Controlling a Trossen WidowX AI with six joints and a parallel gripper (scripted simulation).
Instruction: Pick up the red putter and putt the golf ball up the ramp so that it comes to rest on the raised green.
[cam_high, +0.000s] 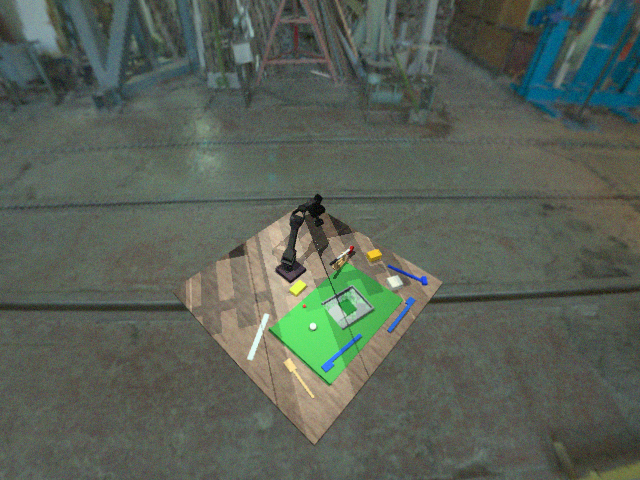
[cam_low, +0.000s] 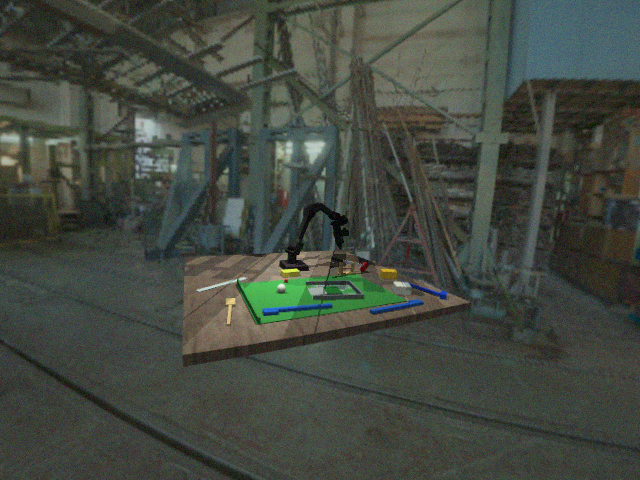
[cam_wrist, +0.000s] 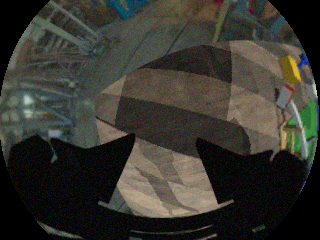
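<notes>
Now: the red putter 380 mm ahead of my gripper tip, 50 mm to the right of it and 30 mm below it. Round my gripper tip: green mat (710 mm ahead, 340 mm to the right, 90 mm below); yellow block (490 mm ahead, 160 mm to the left, 70 mm below); beige block (750 mm ahead, 100 mm to the left, 70 mm below).
</notes>
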